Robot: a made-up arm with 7 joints. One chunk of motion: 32 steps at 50 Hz.
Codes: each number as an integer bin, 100 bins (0 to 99) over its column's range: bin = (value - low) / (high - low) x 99, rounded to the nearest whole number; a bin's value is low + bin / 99 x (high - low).
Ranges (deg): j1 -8..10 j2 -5..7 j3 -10..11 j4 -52..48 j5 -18..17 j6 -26..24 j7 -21..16
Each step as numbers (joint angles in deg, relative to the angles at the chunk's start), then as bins.
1 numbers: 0.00 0.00 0.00 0.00 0.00 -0.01 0.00
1 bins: 44 41 47 51 51 51 56
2 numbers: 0.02 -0.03 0.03 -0.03 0.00 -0.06 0.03
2 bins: 44 41 47 51 51 51 56
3 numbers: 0.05 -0.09 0.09 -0.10 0.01 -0.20 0.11
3 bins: 44 41 48 51 51 51 56
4 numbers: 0.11 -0.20 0.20 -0.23 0.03 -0.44 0.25
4 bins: 45 40 48 51 51 51 57
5 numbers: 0.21 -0.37 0.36 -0.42 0.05 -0.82 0.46
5 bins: 45 38 49 51 51 50 57
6 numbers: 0.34 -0.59 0.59 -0.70 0.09 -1.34 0.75
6 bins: 46 36 50 51 51 49 58
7 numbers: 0.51 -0.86 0.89 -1.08 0.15 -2.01 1.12
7 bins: 47 34 51 50 51 48 59
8 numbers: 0.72 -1.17 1.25 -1.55 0.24 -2.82 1.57
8 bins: 48 32 53 50 52 46 60
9 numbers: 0.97 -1.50 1.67 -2.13 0.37 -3.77 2.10
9 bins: 49 29 55 49 52 44 62
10 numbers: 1.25 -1.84 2.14 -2.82 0.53 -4.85 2.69
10 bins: 51 26 57 49 52 42 63
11 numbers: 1.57 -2.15 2.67 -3.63 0.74 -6.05 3.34
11 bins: 53 24 60 48 53 40 65
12 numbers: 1.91 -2.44 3.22 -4.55 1.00 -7.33 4.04
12 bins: 55 21 62 47 54 37 67
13 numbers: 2.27 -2.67 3.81 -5.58 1.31 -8.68 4.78
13 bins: 56 19 65 46 55 34 69
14 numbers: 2.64 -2.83 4.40 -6.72 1.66 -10.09 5.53
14 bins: 59 18 68 45 56 32 71
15 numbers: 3.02 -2.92 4.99 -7.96 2.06 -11.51 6.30
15 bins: 61 17 71 44 57 29 73
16 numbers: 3.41 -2.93 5.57 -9.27 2.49 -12.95 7.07
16 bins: 63 17 73 42 58 26 75
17 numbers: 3.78 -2.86 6.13 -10.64 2.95 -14.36 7.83
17 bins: 65 18 76 41 59 23 77
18 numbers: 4.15 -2.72 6.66 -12.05 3.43 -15.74 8.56
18 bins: 67 19 79 40 61 20 79
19 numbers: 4.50 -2.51 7.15 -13.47 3.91 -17.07 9.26
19 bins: 69 21 81 38 62 18 81
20 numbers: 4.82 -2.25 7.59 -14.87 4.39 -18.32 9.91
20 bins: 71 23 83 37 63 15 83
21 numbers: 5.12 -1.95 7.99 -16.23 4.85 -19.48 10.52
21 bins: 72 25 85 35 65 13 84
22 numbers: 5.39 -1.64 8.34 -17.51 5.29 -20.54 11.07
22 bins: 74 28 86 34 66 11 86
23 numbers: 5.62 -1.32 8.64 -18.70 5.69 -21.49 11.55
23 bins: 75 30 88 33 67 9 87
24 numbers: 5.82 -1.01 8.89 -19.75 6.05 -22.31 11.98
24 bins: 76 33 89 32 68 7 88
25 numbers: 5.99 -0.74 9.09 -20.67 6.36 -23.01 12.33
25 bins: 77 35 90 31 69 6 89
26 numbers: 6.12 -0.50 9.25 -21.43 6.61 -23.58 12.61
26 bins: 78 37 91 30 70 5 90
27 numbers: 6.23 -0.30 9.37 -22.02 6.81 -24.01 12.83
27 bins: 78 39 91 30 70 4 91
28 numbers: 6.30 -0.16 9.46 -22.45 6.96 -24.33 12.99
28 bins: 79 40 92 29 71 3 91
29 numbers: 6.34 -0.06 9.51 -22.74 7.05 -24.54 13.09
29 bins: 79 41 92 29 71 3 91
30 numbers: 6.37 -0.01 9.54 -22.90 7.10 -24.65 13.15
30 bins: 79 41 92 29 71 3 91
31 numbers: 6.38 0.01 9.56 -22.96 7.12 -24.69 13.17
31 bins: 79 41 92 29 71 3 91
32 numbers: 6.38 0.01 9.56 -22.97 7.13 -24.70 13.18
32 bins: 79 41 92 29 71 3 91
